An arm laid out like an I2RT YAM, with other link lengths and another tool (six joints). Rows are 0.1 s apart.
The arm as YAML. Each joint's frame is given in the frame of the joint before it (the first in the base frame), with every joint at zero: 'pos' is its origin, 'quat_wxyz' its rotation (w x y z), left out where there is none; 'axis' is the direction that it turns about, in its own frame. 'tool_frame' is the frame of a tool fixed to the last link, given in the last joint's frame.
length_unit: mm
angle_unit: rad
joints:
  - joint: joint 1
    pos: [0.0, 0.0, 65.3]
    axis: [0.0, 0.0, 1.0]
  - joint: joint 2
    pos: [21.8, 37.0, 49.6]
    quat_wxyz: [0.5, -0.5, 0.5, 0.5]
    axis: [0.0, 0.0, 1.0]
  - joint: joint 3
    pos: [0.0, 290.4, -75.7]
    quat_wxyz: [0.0, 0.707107, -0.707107, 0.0]
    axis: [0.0, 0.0, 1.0]
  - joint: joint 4
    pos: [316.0, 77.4, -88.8]
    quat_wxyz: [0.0, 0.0, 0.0, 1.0]
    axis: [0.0, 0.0, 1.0]
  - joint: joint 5
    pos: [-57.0, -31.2, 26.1]
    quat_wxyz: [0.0, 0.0, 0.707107, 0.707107]
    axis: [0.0, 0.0, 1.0]
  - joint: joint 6
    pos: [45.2, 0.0, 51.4]
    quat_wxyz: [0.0, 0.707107, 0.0, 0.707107]
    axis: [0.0, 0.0, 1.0]
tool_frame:
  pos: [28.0, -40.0, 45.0]
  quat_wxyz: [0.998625, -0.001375, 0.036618, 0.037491]
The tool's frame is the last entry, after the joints.
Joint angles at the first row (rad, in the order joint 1, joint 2, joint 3, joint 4, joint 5, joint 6):
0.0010, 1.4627, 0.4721, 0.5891, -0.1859, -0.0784
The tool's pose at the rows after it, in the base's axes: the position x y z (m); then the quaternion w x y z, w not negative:
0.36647, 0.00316, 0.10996, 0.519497, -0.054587, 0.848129, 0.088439
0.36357, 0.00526, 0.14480, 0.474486, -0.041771, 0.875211, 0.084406
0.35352, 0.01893, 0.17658, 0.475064, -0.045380, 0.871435, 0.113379
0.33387, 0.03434, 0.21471, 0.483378, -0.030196, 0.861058, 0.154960
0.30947, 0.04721, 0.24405, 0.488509, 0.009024, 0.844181, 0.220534
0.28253, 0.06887, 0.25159, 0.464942, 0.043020, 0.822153, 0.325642
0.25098, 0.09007, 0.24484, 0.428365, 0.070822, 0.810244, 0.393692
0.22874, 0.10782, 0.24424, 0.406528, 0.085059, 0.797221, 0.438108
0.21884, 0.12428, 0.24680, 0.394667, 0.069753, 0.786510, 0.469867
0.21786, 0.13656, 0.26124, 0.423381, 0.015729, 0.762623, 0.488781
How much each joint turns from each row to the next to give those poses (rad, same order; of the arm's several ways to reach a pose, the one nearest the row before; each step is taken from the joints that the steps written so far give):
0.0035, -0.0412, 0.0837, -0.1198, -0.0177, 0.0199
0.0132, -0.0734, 0.1097, -0.2871, 0.0317, 0.0132
0.0287, -0.0934, 0.0367, -0.1183, -0.0275, 0.0402
0.0351, -0.1233, 0.0336, -0.1151, -0.0195, 0.0916
0.0180, -0.1202, 0.0145, -0.0744, -0.0421, 0.1555
0.0204, -0.1064, -0.0362, -0.0124, -0.1115, 0.2072
0.0574, -0.1069, -0.0671, -0.0155, -0.0327, 0.1662
0.0695, -0.0759, -0.0394, 0.0016, 0.0090, 0.1177
0.0642, -0.0232, -0.0144, 0.0322, -0.0058, 0.0491
0.0502, -0.0161, 0.0000, 0.0809, -0.0133, -0.0396

